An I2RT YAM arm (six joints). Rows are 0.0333 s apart.
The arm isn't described. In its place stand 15 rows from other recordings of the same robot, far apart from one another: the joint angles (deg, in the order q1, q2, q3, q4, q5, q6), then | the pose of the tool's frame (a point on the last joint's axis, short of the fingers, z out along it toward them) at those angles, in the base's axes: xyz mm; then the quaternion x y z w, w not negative.
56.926, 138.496, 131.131, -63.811, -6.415, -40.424 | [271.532 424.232 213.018 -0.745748 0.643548 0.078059 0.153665]
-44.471, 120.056, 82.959, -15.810, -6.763, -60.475 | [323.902 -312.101 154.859 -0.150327 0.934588 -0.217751 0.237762]
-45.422, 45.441, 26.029, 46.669, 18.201, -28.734 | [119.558 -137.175 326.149 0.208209 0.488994 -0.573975 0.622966]
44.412, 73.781, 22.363, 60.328, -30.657, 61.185 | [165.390 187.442 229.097 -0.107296 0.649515 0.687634 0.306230]
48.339, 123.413, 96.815, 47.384, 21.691, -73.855 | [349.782 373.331 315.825 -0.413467 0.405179 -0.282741 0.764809]
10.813, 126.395, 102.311, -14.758, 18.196, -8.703 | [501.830 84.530 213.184 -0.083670 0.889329 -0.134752 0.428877]
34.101, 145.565, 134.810, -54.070, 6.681, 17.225 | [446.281 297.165 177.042 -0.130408 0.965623 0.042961 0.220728]
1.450, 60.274, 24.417, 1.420, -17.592, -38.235 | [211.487 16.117 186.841 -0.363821 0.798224 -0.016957 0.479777]
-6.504, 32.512, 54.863, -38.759, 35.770, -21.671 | [96.844 -31.985 374.993 0.081767 0.779686 -0.377273 0.493021]
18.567, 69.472, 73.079, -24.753, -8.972, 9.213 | [254.157 91.227 396.652 -0.111123 0.815976 0.197932 0.531655]
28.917, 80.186, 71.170, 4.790, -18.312, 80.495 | [286.843 171.236 386.559 0.217198 0.698430 0.615752 0.293036]
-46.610, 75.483, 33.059, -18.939, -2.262, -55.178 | [157.419 -164.478 151.915 -0.077234 0.965676 -0.179808 0.170804]
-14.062, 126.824, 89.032, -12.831, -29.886, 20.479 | [465.208 -98.237 141.048 0.187117 0.894475 0.260621 0.311414]
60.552, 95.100, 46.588, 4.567, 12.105, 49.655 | [168.277 282.876 157.167 -0.045839 0.914968 0.263531 0.302130]
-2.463, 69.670, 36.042, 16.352, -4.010, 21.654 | [269.935 -9.119 242.812 0.147844 0.791370 0.126548 0.579536]
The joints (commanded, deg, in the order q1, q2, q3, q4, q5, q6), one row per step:
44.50, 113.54, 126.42, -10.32, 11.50, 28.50
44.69, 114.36, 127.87, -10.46, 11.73, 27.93
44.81, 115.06, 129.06, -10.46, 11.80, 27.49
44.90, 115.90, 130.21, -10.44, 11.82, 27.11
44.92, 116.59, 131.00, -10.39, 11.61, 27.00
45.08, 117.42, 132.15, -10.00, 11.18, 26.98
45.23, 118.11, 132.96, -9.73, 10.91, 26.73
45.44, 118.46, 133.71, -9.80, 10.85, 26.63
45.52, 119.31, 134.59, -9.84, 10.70, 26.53
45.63, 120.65, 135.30, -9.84, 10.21, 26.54
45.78, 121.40, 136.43, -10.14, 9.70, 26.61
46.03, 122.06, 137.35, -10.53, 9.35, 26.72
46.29, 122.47, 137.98, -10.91, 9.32, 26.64
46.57, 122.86, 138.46, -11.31, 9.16, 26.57
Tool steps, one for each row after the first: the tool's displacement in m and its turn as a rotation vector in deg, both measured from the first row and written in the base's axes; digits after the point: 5 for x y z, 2 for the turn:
0.00055, 0.00249, 0.00187, -0.13, -0.65, -0.07
0.00124, 0.00448, 0.00336, -0.15, -1.24, -0.04
0.00274, 0.00698, 0.00353, -0.23, -1.67, 0.00
0.00441, 0.00906, 0.00280, -0.22, -1.85, 0.23
0.00521, 0.01209, 0.00365, 0.25, -2.39, 0.80
0.00601, 0.01488, 0.00337, 0.31, -2.82, 1.20
0.00513, 0.01652, 0.00478, 0.46, -3.11, 1.46
0.00697, 0.01947, 0.00298, 0.37, -3.17, 1.68
0.01090, 0.02522, -0.00372, -0.08, -2.75, 2.29
0.01131, 0.02792, -0.00388, 0.01, -2.80, 2.96
0.01110, 0.03107, -0.00472, 0.01, -2.66, 3.56
0.01030, 0.03347, -0.00519, -0.17, -2.59, 3.85
0.00946, 0.03622, -0.00640, -0.44, -2.42, 4.29

